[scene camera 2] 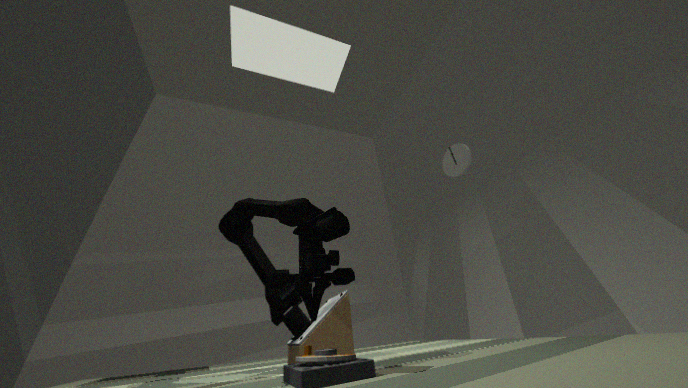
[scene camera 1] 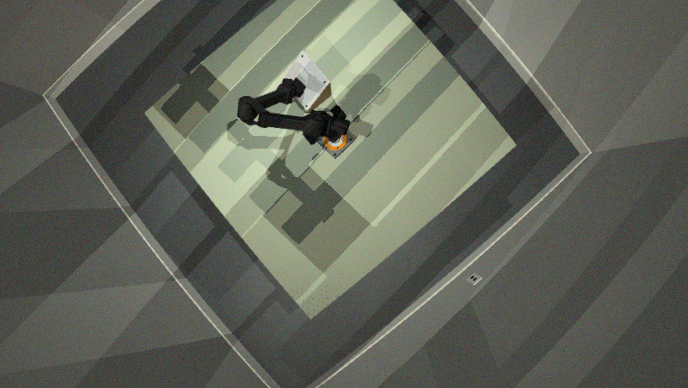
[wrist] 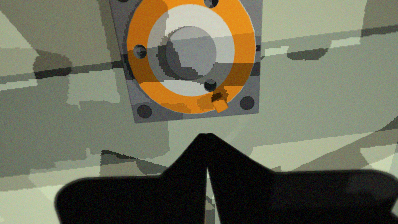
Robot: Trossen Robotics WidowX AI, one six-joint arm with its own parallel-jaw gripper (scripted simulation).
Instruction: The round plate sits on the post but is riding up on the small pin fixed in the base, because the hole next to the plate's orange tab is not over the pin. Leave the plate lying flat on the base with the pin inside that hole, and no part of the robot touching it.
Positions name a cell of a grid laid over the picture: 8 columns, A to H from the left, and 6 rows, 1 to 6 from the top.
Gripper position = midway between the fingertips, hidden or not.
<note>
The gripper (scene camera 2: D5) is shut, holding nothing.
The gripper shows as well in the wrist view (wrist: E4).
</note>
